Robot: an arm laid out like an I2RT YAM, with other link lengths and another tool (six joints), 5 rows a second.
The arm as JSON. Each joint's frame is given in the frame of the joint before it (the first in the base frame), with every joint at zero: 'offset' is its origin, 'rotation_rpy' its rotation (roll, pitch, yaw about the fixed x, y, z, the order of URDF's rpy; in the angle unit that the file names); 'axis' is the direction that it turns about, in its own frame. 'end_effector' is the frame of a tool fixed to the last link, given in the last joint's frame.
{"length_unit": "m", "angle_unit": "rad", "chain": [
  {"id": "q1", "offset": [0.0, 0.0, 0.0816], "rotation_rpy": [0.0, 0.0, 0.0], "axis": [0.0, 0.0, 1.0]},
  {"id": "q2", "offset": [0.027, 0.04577, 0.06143], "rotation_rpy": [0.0, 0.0, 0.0], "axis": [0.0, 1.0, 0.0]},
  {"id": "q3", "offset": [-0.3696, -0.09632, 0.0], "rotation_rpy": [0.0, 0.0, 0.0], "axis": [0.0, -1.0, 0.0]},
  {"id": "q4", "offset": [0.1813, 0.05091, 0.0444], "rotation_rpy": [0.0, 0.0, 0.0], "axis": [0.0, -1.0, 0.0]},
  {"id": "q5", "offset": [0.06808, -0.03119, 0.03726], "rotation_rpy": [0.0, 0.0, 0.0], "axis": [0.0, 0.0, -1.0]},
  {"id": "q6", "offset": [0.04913, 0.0, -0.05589], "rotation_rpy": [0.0, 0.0, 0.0], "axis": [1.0, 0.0, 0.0]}
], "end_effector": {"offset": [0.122, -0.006, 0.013], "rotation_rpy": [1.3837, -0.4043, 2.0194]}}
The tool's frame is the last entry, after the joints.
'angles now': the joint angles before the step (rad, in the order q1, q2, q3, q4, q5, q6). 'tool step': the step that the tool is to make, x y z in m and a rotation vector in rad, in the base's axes. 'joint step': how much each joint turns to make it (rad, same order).
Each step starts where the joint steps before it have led.
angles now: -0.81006, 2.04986, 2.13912, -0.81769, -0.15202, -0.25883
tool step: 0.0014, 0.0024, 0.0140, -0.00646, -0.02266, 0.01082
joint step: -0.00004, 0.00011, 0.05815, -0.03743, -0.01605, 0.00188
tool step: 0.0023, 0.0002, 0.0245, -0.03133, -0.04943, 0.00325
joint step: -0.00001, -0.00389, 0.07306, -0.01859, -0.01145, 0.00915
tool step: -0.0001, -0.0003, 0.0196, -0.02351, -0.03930, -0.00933
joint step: 0.00000, -0.00305, 0.05950, -0.01563, 0.00038, 0.01565
